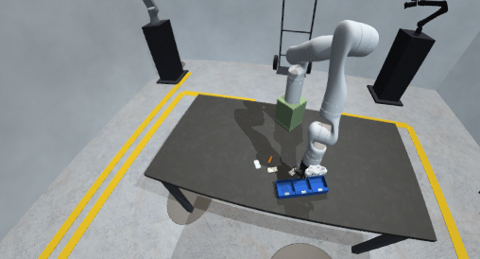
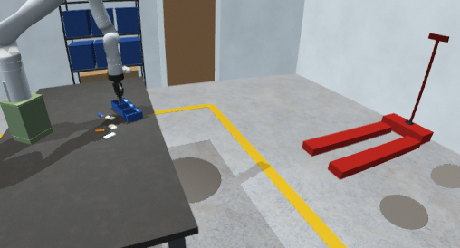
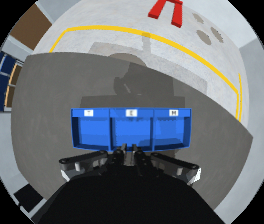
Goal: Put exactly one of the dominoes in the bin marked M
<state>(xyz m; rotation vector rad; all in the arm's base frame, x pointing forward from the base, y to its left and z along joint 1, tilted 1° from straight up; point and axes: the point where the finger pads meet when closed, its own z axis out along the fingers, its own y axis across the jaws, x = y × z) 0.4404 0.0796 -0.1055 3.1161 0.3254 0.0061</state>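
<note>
Now: hand 80 mm above the white domino, 70 mm past it and 40 mm to the left of it. Round my hand: small orange piece (170 mm to the right, 120 mm behind, 80 mm below); small blue piece (110 mm behind, 80 mm below, 10 mm to the left); blue three-compartment bin (70 mm below, 30 mm ahead).
</note>
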